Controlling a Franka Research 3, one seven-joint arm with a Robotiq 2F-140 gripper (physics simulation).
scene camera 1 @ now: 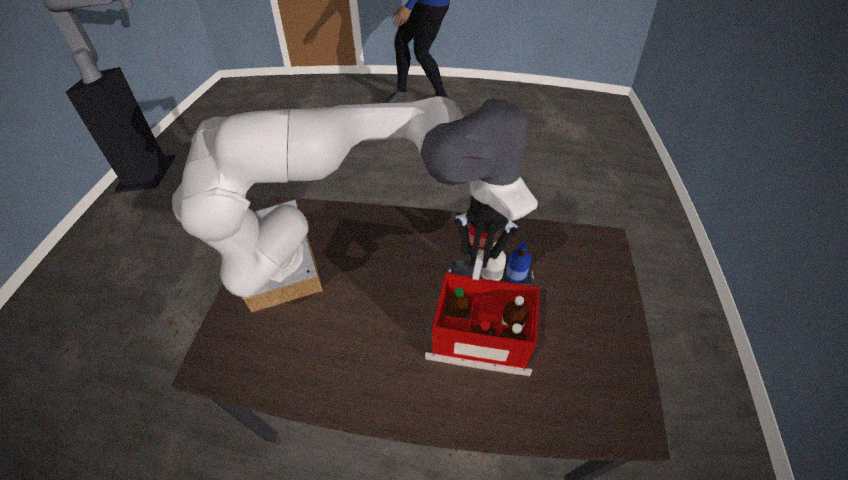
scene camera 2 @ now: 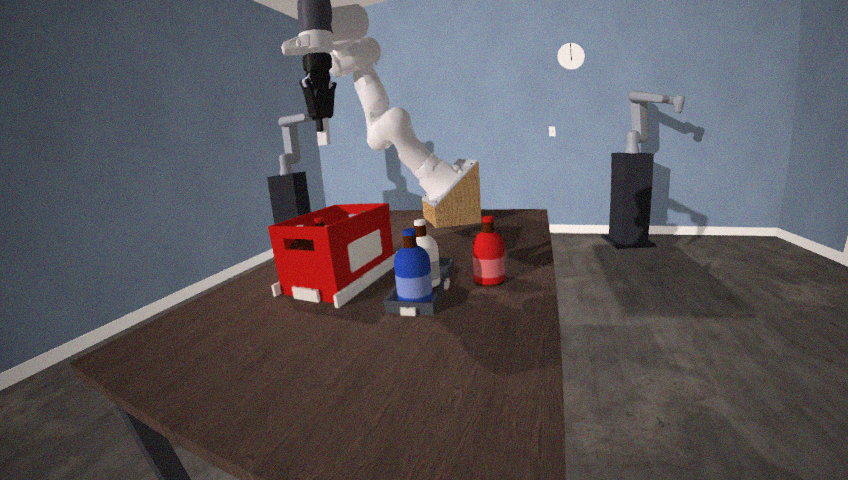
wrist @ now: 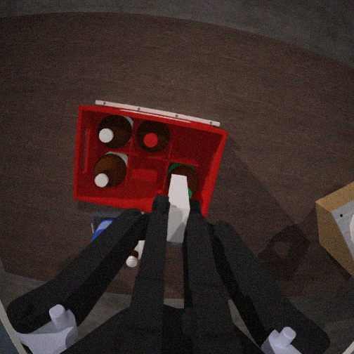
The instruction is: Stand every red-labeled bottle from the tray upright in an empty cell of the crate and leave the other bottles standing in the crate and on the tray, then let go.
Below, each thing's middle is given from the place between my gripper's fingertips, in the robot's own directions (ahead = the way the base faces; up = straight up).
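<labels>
The blue bottle point(scene camera 2: 412, 267) is far below my hand, a good way ahead of it and a good way to the left of it. As for the white bottle point(scene camera 2: 425, 241), my hand is 270 mm above it, 250 mm to the right of it and 120 mm short of it.
</labels>
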